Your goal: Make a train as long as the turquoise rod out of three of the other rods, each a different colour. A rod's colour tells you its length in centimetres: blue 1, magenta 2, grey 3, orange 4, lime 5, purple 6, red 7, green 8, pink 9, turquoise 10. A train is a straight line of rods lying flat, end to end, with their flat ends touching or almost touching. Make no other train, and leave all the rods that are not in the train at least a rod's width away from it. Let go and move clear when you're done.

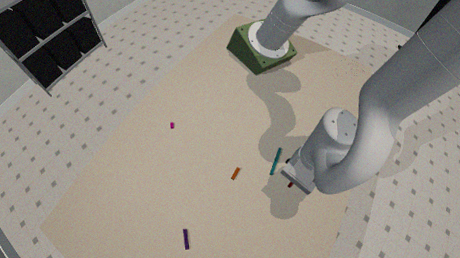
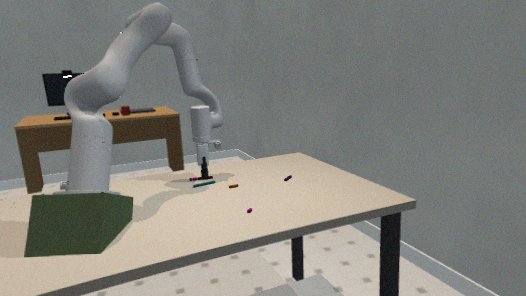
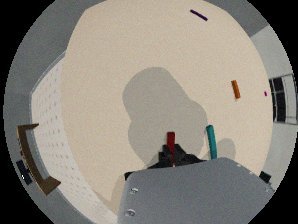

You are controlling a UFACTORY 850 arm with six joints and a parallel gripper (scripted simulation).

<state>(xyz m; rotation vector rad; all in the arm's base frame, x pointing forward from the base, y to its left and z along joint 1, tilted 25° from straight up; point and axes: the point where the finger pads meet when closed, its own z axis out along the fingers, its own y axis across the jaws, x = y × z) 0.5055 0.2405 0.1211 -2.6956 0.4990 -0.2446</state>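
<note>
Now: the red rod 2 cm below my hand. Also, from my hand: turquoise rod: 3 cm behind, 8 cm to the right, 2 cm below; then orange rod: 6 cm ahead, 18 cm to the right, 2 cm below; then blue rod: 6 cm behind, 2 cm to the left, 2 cm below.
</note>
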